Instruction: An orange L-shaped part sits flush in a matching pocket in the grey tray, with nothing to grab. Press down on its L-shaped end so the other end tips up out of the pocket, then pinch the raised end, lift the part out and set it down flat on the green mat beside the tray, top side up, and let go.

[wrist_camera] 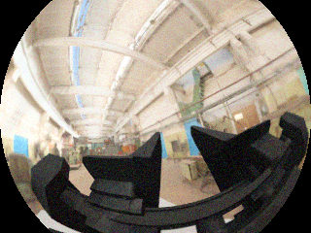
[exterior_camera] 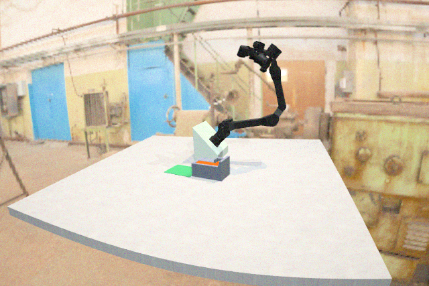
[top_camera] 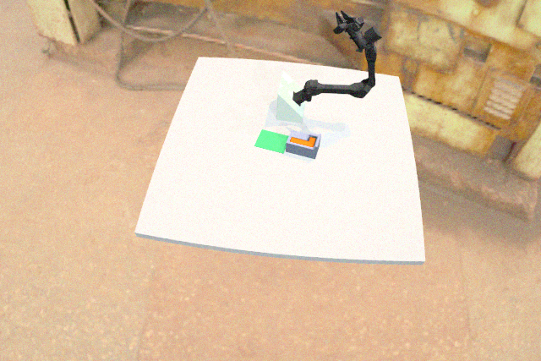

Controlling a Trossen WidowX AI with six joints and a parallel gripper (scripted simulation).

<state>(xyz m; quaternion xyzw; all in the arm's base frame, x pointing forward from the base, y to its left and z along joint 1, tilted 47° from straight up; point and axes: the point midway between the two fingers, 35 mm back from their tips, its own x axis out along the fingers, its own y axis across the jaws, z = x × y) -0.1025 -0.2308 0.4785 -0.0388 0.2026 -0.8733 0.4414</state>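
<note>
Right now my gripper tip is 36 cm short of the orange L-shaped part, 10 cm to the left of it and 56 cm above it. From my gripper tip the other things lie so: green mat 32 cm ahead, 27 cm to the right, 63 cm below.
</note>
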